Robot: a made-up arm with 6 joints.
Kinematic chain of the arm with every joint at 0, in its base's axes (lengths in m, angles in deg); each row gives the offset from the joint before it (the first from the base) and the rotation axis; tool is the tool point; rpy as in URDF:
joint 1: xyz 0 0 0.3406 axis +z
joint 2: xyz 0 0 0 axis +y
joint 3: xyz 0.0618 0 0.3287 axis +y
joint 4: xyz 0.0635 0 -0.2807 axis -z
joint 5: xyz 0 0 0 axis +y
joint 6: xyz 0.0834 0 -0.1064 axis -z
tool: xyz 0 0 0 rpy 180 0 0
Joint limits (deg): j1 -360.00..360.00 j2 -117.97..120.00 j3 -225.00..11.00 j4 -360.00..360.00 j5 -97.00..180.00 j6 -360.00..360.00
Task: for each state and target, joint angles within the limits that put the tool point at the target. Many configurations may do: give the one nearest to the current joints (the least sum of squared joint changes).
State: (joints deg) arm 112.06 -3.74 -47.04 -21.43 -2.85 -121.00
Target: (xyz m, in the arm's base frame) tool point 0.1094 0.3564 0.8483
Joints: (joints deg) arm 70.57 -10.40 -82.39 -9.55 -5.21 -121.00
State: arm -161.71 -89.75 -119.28 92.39 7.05 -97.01
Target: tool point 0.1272 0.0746 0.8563
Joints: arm -172.61 -74.94 -73.54 100.71 12.38 -97.01
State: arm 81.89 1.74 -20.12 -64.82 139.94 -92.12
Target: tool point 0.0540 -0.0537 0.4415
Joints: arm 67.61 -7.90 8.68 -33.72 148.41 -92.12
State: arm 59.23 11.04 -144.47 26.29 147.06 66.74
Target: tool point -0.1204 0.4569 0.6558
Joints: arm 95.64 28.69 -141.46 34.28 138.38 66.74
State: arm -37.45 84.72 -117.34 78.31 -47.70 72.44
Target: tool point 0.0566 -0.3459 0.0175
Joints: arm -58.59 89.49 -79.44 99.40 -60.31 72.44
